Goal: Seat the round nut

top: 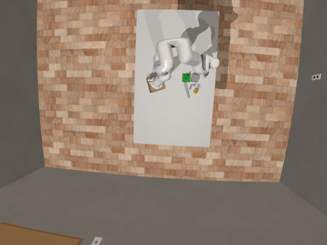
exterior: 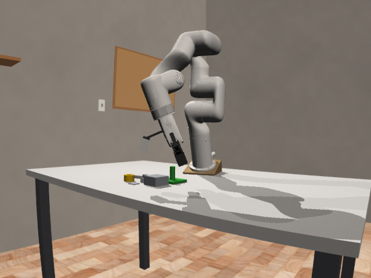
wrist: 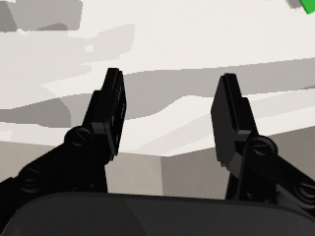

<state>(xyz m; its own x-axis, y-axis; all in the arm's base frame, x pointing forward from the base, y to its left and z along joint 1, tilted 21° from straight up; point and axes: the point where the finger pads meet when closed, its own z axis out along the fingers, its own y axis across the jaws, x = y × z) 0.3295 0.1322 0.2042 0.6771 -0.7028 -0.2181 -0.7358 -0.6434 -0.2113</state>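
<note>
Now: hand 1 cm short of the grey square block, 10 cm to the left of it and 9 cm above it. From my hand the other things lie so: thin grey handle 7 cm behind, 22 cm to the right, 10 cm below.
</note>
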